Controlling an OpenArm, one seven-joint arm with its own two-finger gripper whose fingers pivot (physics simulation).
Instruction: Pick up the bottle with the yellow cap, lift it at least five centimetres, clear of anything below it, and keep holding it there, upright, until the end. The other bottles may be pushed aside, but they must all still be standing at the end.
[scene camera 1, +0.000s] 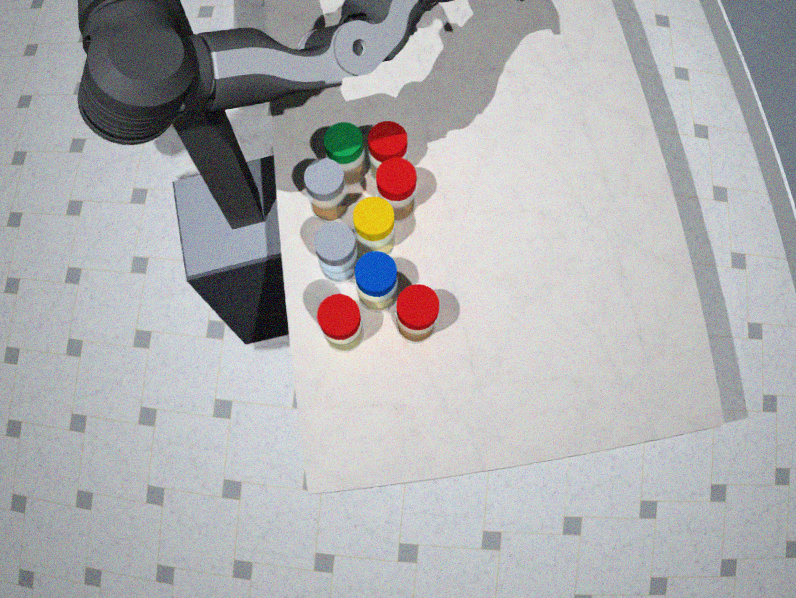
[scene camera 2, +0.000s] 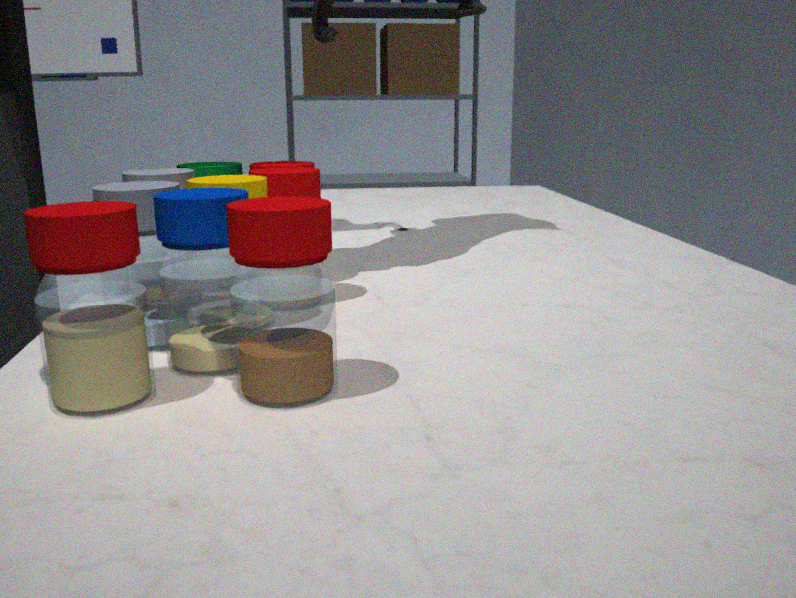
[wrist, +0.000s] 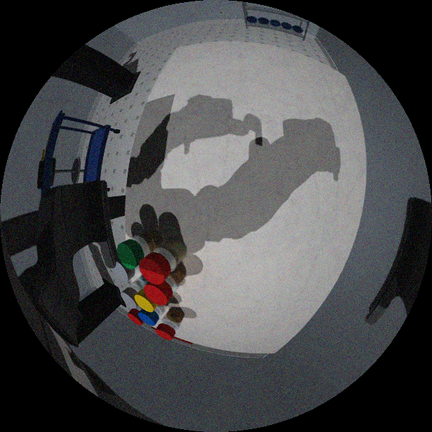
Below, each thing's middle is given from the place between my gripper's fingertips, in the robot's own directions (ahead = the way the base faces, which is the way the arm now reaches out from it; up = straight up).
My gripper is now 190 mm past the green-capped bottle (scene camera 1: 343, 142), 170 mm above it and 110 mm to the left of it. Also, from my hand: yellow-capped bottle (scene camera 1: 374, 227) (230 mm to the right, 180 mm behind, 170 mm below); then blue-capped bottle (scene camera 2: 196, 274) (300 mm to the right, 190 mm behind, 170 mm below).
